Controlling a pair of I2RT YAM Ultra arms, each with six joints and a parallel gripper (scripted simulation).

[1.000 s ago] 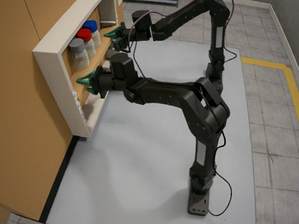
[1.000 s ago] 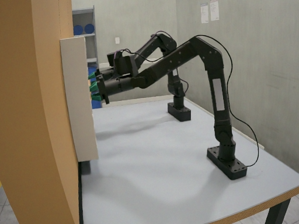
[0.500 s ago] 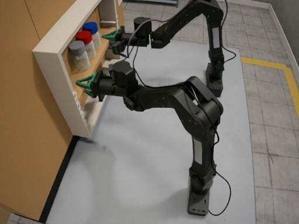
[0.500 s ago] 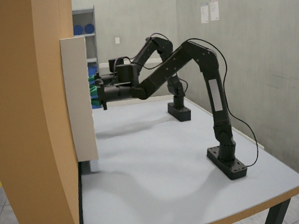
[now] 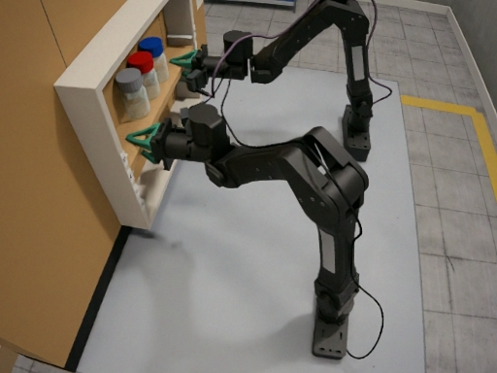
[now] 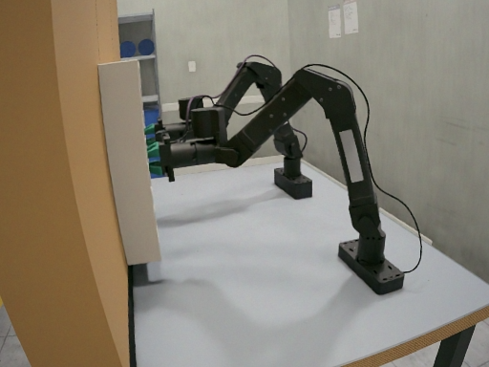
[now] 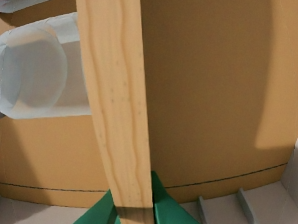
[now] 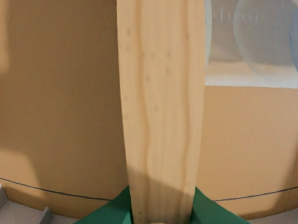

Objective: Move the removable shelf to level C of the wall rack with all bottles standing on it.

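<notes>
My right gripper is now 1 cm short of the blue-capped bottle, 8 cm to the right of it and 6 cm below it. From my right hand the other things lie so: wooden shelf 1 cm behind, 15 cm to the left; red-capped bottle 15 cm to the left, 6 cm above; white wall rack 1 cm behind, 15 cm to the left, 1 cm above.
Right now my left hand is 80 mm to the left of the grey-capped bottle, 60 mm below it and 20 mm short of it. Also, from my left hand: wooden shelf: 150 mm to the right, 20 mm ahead; then red-capped bottle: 150 mm to the right, 60 mm above, 20 mm ahead; then white wall rack: 150 mm to the right, 10 mm ahead, 10 mm above.
</notes>
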